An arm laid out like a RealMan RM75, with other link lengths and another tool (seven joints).
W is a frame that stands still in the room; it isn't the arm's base.
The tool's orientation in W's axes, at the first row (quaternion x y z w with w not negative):
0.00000, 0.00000, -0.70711, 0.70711
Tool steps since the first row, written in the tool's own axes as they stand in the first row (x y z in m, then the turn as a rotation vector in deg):
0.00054, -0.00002, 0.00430, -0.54, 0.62, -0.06
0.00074, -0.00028, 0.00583, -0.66, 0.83, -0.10
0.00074, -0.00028, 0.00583, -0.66, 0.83, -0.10
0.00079, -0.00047, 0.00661, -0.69, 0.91, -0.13
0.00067, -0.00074, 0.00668, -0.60, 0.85, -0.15
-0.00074, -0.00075, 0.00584, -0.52, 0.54, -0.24
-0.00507, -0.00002, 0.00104, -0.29, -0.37, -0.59
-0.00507, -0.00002, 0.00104, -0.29, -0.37, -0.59
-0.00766, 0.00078, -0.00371, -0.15, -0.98, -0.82
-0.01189, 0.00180, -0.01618, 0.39, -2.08, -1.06
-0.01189, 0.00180, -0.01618, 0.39, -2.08, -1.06
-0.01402, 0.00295, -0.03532, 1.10, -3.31, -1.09
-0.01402, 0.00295, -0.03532, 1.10, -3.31, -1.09
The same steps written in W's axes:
-0.00002, -0.00054, 0.00430, 0.62, 0.54, -0.06
-0.00028, -0.00074, 0.00583, 0.83, 0.66, -0.10
-0.00028, -0.00074, 0.00583, 0.83, 0.66, -0.10
-0.00047, -0.00079, 0.00661, 0.91, 0.69, -0.13
-0.00074, -0.00067, 0.00668, 0.85, 0.60, -0.15
-0.00075, 0.00074, 0.00584, 0.54, 0.52, -0.24
-0.00002, 0.00507, 0.00104, -0.37, 0.29, -0.59
-0.00002, 0.00507, 0.00104, -0.37, 0.29, -0.59
0.00078, 0.00766, -0.00371, -0.98, 0.15, -0.82
0.00180, 0.01189, -0.01618, -2.08, -0.39, -1.06
0.00180, 0.01189, -0.01618, -2.08, -0.39, -1.06
0.00295, 0.01402, -0.03532, -3.31, -1.10, -1.09
0.00295, 0.01402, -0.03532, -3.31, -1.10, -1.09

